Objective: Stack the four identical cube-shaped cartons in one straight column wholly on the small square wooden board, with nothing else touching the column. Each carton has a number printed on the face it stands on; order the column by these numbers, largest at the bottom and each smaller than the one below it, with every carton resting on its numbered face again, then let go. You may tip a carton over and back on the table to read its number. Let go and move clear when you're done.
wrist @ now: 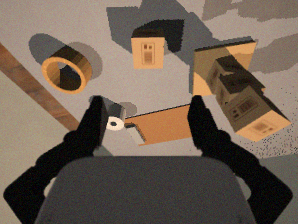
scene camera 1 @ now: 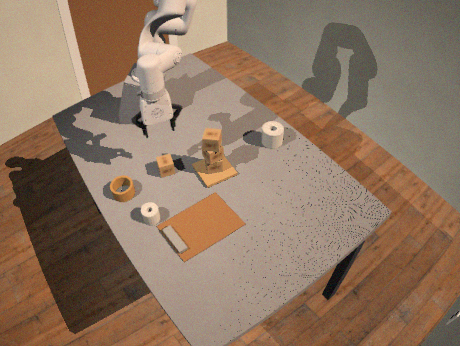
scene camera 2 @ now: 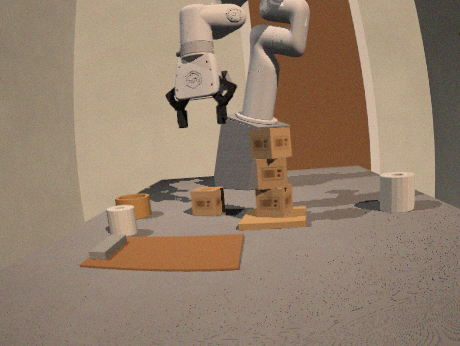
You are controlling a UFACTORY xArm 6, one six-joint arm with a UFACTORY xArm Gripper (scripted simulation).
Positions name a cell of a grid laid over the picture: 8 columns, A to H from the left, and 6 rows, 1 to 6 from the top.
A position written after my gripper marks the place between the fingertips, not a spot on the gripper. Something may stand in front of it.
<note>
I see my gripper (scene camera 2: D3), a carton (scene camera 2: E3), a flat mat (scene camera 2: D5), a small white roll (scene camera 2: C4), a carton (scene camera 2: D4), a carton (scene camera 2: E4), a carton (scene camera 2: E4) and a brown tape ring (wrist: B2).
The flat mat is seen too in the wrist view (wrist: E4) and in scene camera 1 (scene camera 1: D4). My gripper also shows in the wrist view (wrist: D3).
</note>
